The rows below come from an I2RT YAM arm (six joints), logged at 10 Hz.
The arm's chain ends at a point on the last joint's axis. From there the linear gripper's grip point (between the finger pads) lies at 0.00 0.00 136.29 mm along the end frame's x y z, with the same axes.
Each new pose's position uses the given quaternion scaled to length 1; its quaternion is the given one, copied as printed.
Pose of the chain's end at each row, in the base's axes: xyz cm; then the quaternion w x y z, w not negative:
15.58, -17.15, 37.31, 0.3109, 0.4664, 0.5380, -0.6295
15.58, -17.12, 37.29, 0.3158, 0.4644, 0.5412, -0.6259
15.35, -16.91, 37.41, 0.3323, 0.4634, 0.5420, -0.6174
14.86, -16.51, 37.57, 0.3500, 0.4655, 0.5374, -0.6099
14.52, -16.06, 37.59, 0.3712, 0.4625, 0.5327, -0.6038
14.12, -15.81, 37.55, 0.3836, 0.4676, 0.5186, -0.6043
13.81, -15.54, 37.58, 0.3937, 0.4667, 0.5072, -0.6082
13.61, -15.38, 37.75, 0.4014, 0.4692, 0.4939, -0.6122
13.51, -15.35, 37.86, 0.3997, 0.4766, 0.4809, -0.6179
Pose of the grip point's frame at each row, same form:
12.14, -30.34, 37.12, 0.3109, 0.4664, 0.5380, -0.6295
12.32, -30.35, 37.06, 0.3158, 0.4644, 0.5412, -0.6259
12.46, -30.23, 37.18, 0.3323, 0.4634, 0.5420, -0.6174
12.25, -29.89, 37.42, 0.3500, 0.4655, 0.5374, -0.6099
12.30, -29.51, 37.65, 0.3712, 0.4625, 0.5327, -0.6038
11.84, -29.24, 37.89, 0.3836, 0.4676, 0.5186, -0.6043
11.52, -28.96, 38.26, 0.3937, 0.4667, 0.5072, -0.6082
11.18, -28.76, 38.73, 0.4014, 0.4692, 0.4939, -0.6122
10.72, -28.64, 38.99, 0.3997, 0.4766, 0.4809, -0.6179

